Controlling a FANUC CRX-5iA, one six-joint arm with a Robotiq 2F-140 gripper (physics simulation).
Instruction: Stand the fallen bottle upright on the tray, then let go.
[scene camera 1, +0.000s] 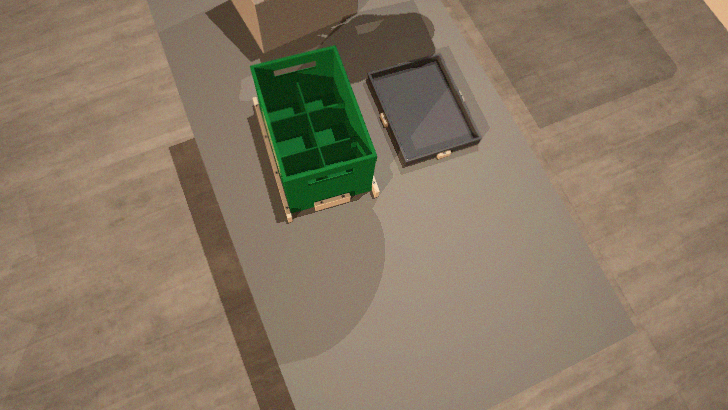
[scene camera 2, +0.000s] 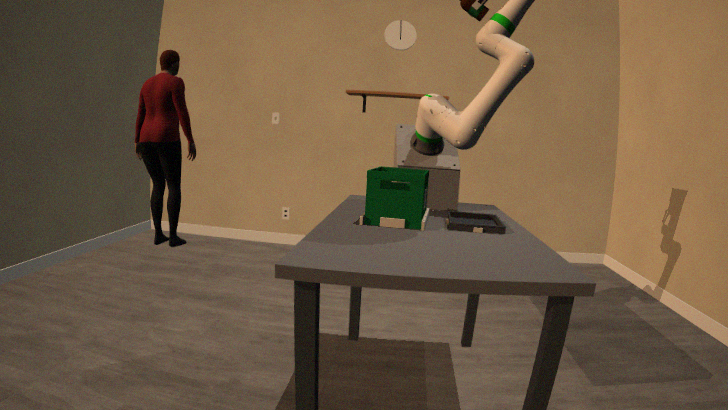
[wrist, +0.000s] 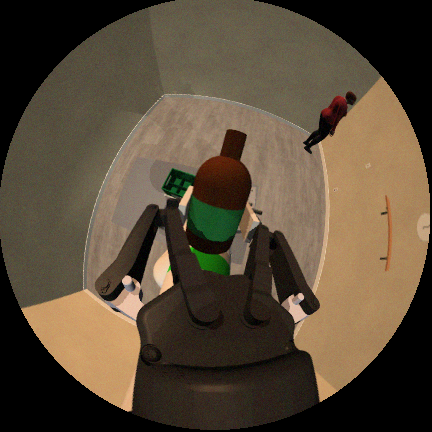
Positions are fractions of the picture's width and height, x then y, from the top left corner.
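Note:
My gripper (wrist: 0.50, 0.46) is there in the wrist view, and with it I can see a brown bottle (wrist: 0.52, 0.42). As for scene camera 1, the bottle is out of frame there.

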